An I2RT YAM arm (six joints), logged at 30 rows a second.
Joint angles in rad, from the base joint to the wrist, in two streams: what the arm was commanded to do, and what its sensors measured. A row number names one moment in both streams.
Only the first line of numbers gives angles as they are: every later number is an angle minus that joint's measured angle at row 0.
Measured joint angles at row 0:
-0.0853 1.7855 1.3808 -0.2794 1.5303 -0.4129
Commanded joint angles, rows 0 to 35:
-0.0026 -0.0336 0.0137 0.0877 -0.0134 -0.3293
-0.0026 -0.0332 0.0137 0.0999 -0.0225 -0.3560
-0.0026 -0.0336 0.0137 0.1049 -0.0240 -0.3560
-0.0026 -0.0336 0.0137 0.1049 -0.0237 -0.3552
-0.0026 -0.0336 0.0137 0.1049 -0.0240 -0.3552
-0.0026 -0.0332 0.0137 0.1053 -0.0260 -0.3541
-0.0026 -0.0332 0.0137 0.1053 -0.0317 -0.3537
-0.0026 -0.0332 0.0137 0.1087 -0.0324 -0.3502
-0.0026 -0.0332 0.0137 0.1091 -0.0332 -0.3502
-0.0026 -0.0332 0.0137 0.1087 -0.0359 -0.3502
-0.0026 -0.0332 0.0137 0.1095 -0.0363 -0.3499
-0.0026 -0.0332 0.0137 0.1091 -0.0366 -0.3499
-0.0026 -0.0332 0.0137 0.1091 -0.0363 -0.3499
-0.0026 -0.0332 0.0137 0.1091 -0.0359 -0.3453
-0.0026 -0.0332 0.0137 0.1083 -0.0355 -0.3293
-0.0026 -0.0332 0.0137 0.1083 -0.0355 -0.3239
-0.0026 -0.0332 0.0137 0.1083 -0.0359 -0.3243
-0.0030 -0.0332 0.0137 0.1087 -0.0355 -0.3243
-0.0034 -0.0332 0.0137 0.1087 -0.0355 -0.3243
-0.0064 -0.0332 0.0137 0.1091 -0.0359 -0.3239
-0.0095 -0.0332 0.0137 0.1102 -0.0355 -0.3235
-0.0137 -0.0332 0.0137 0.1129 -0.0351 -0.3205
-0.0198 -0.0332 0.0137 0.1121 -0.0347 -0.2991
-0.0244 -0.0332 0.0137 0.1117 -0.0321 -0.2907
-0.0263 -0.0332 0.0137 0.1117 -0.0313 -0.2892
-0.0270 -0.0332 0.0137 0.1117 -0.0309 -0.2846
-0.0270 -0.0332 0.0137 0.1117 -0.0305 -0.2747
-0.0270 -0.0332 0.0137 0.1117 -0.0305 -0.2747
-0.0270 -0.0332 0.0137 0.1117 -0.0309 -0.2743
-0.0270 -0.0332 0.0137 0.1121 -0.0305 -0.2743
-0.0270 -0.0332 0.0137 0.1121 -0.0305 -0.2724
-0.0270 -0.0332 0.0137 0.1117 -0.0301 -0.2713
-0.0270 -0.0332 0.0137 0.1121 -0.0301 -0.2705
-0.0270 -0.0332 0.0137 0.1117 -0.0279 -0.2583
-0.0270 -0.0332 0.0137 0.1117 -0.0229 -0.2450
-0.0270 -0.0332 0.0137 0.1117 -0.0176 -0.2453
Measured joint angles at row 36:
-0.0259 -0.0004 0.0003 0.1053 -0.0473 -0.2846
